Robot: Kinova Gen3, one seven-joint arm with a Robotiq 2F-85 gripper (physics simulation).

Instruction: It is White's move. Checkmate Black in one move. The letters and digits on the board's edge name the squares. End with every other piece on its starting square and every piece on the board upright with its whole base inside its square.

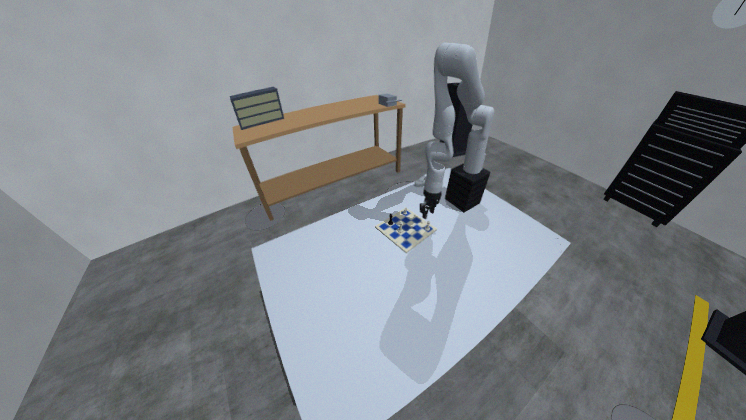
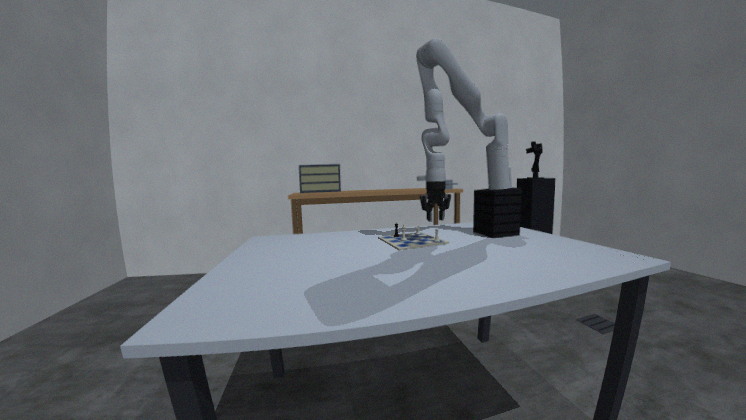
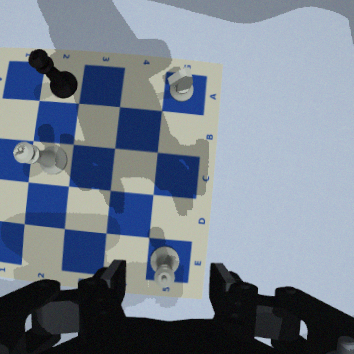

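Where they show: gripper, fingertip midpoint: (image 1: 428, 215) (image 2: 435, 220) (image 3: 167, 277); arm's base, origin of the base link: (image 1: 471, 169) (image 2: 499, 188).
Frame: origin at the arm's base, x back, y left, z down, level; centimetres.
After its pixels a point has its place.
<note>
The chessboard (image 1: 406, 250) {y 18.8, x -48.8, z 19.9 cm} (image 2: 400, 247) {y 18.2, x -48.6, z 19.9 cm} (image 3: 212, 116) {y -2.4, x -33.7, z 19.9 cm} lies on the white table. A black king-like piece (image 1: 390, 219) {y 0.4, x -47.9, z 17.0 cm} (image 2: 396, 230) {y 0.3, x -47.6, z 17.1 cm} (image 3: 63, 84) {y 0.3, x -46.9, z 18.6 cm} stands on A2. A tall white king-like piece (image 1: 400, 228) {y 7.1, x -45.9, z 17.9 cm} (image 2: 403, 233) {y 7.1, x -45.6, z 17.1 cm} (image 3: 52, 159) {y 6.7, x -44.9, z 18.3 cm} stands on C2. A white piece with a slanted blocky top (image 1: 406, 211) (image 2: 417, 229) {y -3.3, x -37.5, z 17.8 cm} (image 3: 181, 89) {y -3.1, x -37.2, z 18.6 cm} stands on A5. A white round-topped piece (image 1: 428, 225) {y 11.6, x -32.9, z 17.3 cm} (image 2: 436, 234) {y 11.6, x -33.2, z 17.1 cm} (image 3: 165, 259) {y 10.7, x -33.0, z 18.0 cm} stands on E5. All four look upright, bases inside their squares. My gripper (image 1: 425, 213) {y 10.2, x -33.1, z 11.8 cm} (image 2: 435, 218) {y 10.2, x -33.1, z 11.8 cm} (image 3: 167, 277) {y 10.2, x -33.1, z 11.8 cm} is partly open and empty, pointing down above the E5 side of the board.
The robot's black pedestal (image 1: 465, 190) {y 6.3, x -8.0, z 7.4 cm} (image 2: 496, 212) {y 9.0, x -6.2, z 9.6 cm} stands on the table (image 1: 334, 313) {y 33.8, x -86.5, z 20.5 cm} (image 2: 250, 292) {y 52.0, x -89.2, z 20.5 cm} behind the board. A wooden bench (image 1: 323, 115) (image 2: 365, 196) stands beyond the table. Arm shadows fall across the board and table.
</note>
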